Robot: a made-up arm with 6 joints. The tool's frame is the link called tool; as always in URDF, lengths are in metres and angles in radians. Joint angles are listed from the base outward.
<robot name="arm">
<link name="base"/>
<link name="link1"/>
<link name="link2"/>
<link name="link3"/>
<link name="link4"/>
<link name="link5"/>
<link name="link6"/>
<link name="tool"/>
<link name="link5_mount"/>
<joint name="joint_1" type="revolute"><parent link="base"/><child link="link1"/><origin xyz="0 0 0.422" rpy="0 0 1.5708"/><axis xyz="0 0 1"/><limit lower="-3.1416" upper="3.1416"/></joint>
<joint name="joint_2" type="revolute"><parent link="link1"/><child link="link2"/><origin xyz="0 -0.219 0" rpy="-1.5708 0 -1.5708"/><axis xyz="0 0 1"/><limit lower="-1.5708" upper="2.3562"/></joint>
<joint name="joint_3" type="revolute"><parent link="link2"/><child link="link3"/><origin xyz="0 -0.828 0" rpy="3.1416 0 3.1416"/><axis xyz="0 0 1"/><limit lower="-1.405" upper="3.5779"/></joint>
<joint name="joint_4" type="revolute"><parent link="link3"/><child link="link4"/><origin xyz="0 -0.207 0" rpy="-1.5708 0 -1.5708"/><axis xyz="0 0 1"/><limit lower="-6.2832" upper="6.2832"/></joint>
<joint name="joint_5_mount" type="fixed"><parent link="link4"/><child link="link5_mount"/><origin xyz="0 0 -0.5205"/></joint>
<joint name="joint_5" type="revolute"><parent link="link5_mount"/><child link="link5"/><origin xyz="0 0 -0.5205" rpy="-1.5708 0 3.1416"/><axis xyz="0 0 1"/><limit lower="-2.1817" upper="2.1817"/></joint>
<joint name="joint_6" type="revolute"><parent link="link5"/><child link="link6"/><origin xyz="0 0.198 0" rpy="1.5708 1.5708 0"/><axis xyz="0 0 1"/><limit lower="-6.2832" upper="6.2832"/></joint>
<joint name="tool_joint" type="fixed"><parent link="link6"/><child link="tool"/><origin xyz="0 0 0" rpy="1.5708 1.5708 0"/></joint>
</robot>
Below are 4 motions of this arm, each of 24 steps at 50 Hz.
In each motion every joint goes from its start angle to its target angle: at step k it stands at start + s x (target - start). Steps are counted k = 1, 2, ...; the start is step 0. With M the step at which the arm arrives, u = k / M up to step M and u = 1 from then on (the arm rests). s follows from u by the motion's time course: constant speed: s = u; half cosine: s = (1 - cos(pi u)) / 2; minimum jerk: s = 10 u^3 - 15 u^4 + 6 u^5.
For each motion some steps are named. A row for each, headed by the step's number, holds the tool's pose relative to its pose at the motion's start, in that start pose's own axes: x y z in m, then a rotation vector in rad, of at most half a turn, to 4 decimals.
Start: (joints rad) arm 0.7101 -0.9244 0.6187 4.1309 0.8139 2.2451
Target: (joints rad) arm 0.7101 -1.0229 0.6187 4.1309 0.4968 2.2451
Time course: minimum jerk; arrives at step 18
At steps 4, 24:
4: -0.0092 -0.0026 0.0113 0.0045 -0.0211 0.0194
24: -0.1365 -0.0397 0.1423 0.0504 -0.2829 0.2488

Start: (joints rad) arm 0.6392 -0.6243 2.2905 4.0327 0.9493 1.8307
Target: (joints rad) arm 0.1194 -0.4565 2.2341 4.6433 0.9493 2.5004
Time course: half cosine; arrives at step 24
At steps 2, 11, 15, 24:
2: -0.0050 0.0061 -0.0096 -0.0254 -0.0062 0.0028
11: -0.1387 0.1253 -0.2498 -0.6398 -0.1939 0.0665
15: -0.2296 0.1693 -0.4005 -1.0036 -0.3482 0.0938
24: -0.3431 0.1912 -0.5827 -1.4182 -0.5798 0.1044

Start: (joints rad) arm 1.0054 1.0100 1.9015 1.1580 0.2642 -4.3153
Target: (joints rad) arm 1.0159 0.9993 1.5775 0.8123 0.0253 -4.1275
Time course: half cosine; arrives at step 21
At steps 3, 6, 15, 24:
3: 0.0016 0.0026 0.0191 0.0113 -0.0156 0.0128
6: 0.0043 0.0094 0.0733 0.0422 -0.0611 0.0487
15: -0.0168 0.0273 0.3234 0.1681 -0.2970 0.2070
24: -0.0342 0.0283 0.3994 0.2024 -0.3774 0.2525

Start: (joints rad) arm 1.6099 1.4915 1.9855 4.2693 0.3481 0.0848
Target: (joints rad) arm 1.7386 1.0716 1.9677 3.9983 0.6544 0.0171
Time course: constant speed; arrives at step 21
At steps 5, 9, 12, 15, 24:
5: -0.0388 0.1526 -0.1048 0.1179 -0.0085 0.0371
9: -0.0812 0.2745 -0.1810 0.2145 -0.0116 0.0587
12: -0.1193 0.3653 -0.2331 0.2878 -0.0117 0.0702
15: -0.1625 0.4555 -0.2808 0.3615 -0.0100 0.0775
24: -0.2628 0.6329 -0.3617 0.5090 -0.0008 0.0801

